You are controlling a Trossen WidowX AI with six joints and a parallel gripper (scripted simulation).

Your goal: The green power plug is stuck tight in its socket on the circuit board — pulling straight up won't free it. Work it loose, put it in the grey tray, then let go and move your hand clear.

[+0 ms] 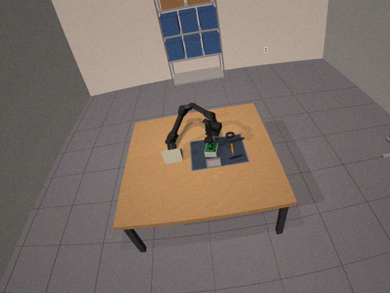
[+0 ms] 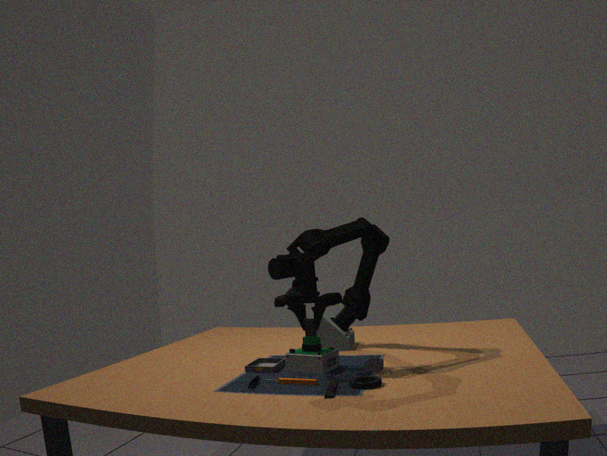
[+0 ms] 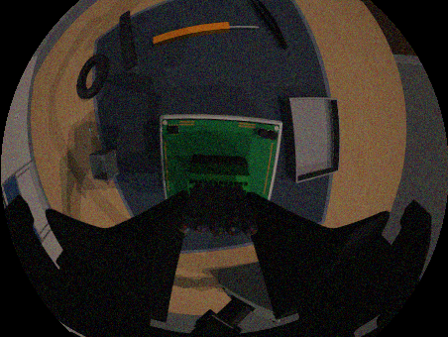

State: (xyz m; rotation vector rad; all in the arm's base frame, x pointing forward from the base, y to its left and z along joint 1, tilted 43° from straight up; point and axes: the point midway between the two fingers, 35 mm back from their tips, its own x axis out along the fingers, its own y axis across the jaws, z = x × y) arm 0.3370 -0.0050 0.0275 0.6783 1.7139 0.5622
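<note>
Now: the green power plug 20 mm below my gripper tip. Round my gripper tip: dark blue mat (110 mm below, 50 mm ahead); then grey tray (140 mm to the right, 110 mm below, 10 mm ahead); then orange screwdriver (170 mm ahead, 110 mm below, 20 mm to the left).
</note>
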